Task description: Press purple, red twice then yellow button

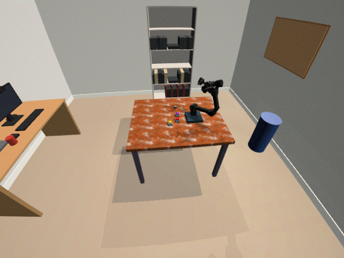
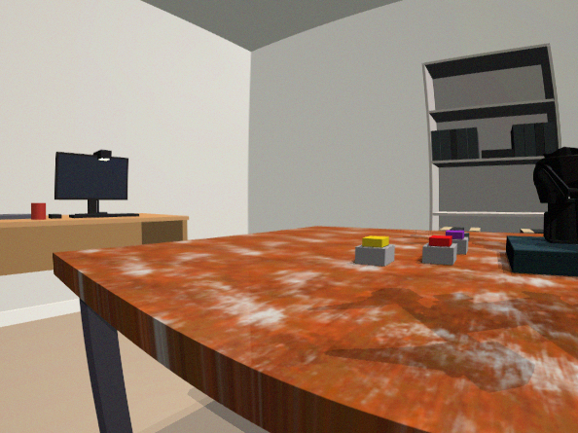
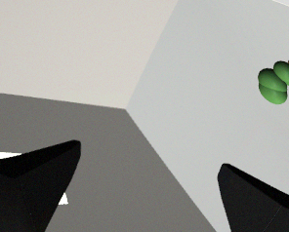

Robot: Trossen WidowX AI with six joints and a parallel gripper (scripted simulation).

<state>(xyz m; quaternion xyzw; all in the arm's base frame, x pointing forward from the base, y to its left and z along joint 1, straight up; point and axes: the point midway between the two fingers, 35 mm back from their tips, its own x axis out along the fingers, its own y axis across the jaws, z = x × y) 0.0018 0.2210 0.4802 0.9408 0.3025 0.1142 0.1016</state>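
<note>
The purple button is 48 cm below my gripper tip, 27 cm to the right of it and 16 cm ahead of it. The rest, counted from my gripper tip: red button: 48 cm below, 17 cm to the right, 17 cm ahead; then yellow button: 48 cm below, 26 cm ahead, 12 cm to the right.
</note>
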